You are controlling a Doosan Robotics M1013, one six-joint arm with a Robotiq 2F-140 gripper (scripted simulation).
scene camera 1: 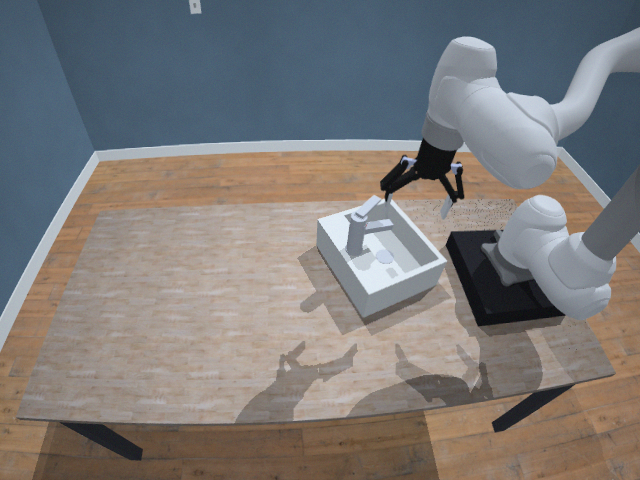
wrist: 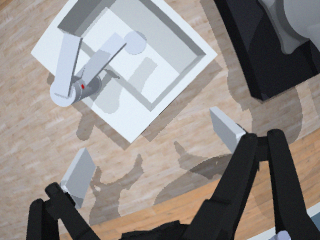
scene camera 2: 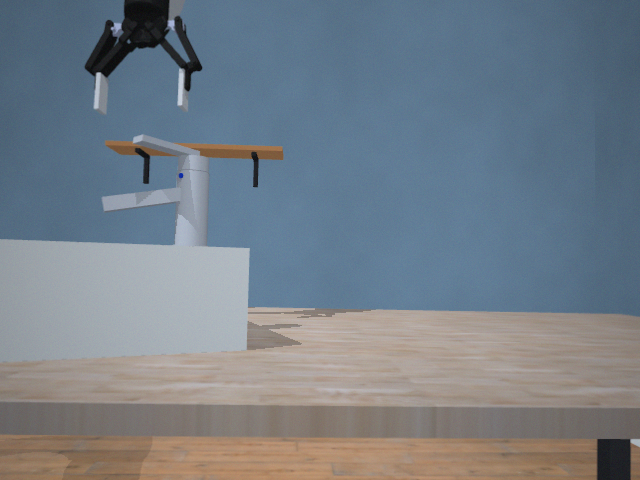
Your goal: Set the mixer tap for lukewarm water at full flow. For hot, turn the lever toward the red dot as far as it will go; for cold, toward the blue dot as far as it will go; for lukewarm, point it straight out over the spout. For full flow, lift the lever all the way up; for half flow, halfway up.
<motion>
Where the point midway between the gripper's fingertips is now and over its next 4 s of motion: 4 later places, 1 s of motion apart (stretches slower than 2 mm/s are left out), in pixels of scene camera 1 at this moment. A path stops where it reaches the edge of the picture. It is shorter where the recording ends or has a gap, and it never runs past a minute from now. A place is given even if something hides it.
My gripper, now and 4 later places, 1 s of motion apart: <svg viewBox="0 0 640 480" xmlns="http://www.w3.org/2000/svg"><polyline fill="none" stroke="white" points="414,212 377,181 376,183 374,193 374,197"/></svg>
</motion>
